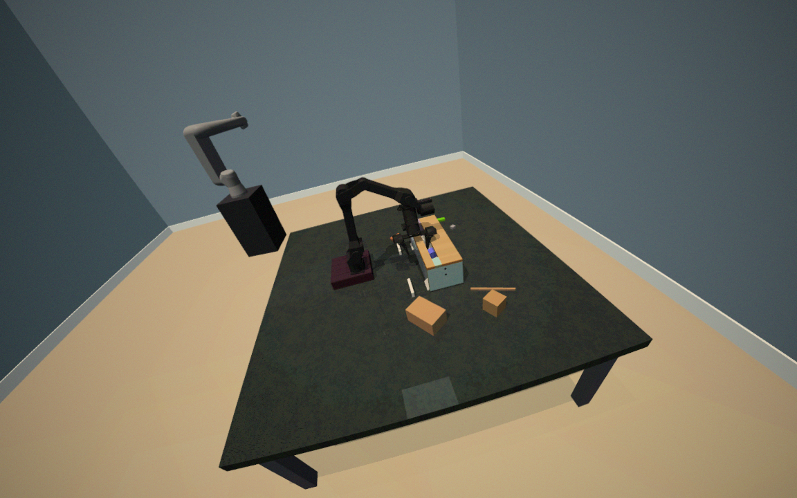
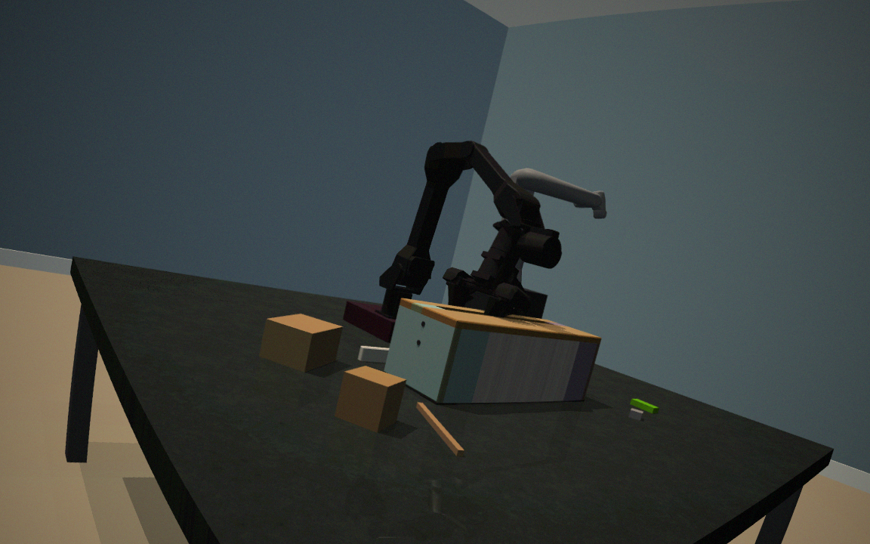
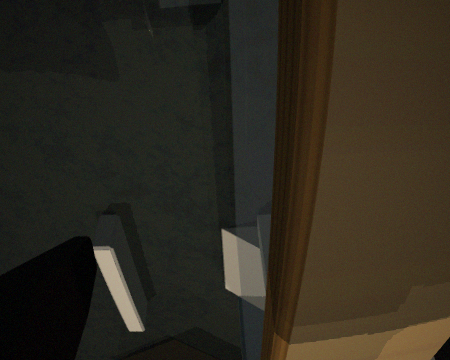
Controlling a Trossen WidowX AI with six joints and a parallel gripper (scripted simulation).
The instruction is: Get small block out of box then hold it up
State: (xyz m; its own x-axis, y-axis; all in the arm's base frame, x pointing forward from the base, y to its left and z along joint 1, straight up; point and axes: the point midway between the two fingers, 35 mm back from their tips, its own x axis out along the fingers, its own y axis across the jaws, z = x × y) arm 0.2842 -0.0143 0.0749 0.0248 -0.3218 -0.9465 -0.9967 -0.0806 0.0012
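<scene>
The small block lies 6 cm ahead of my gripper tip and 2 cm to the right of it. Round my gripper tip: thin wooden stick 25 cm ahead, 21 cm to the right, 8 cm below; box 3 cm to the left, 3 cm below, 3 cm ahead; small grey cube 28 cm to the left, 22 cm ahead, 8 cm below.
</scene>
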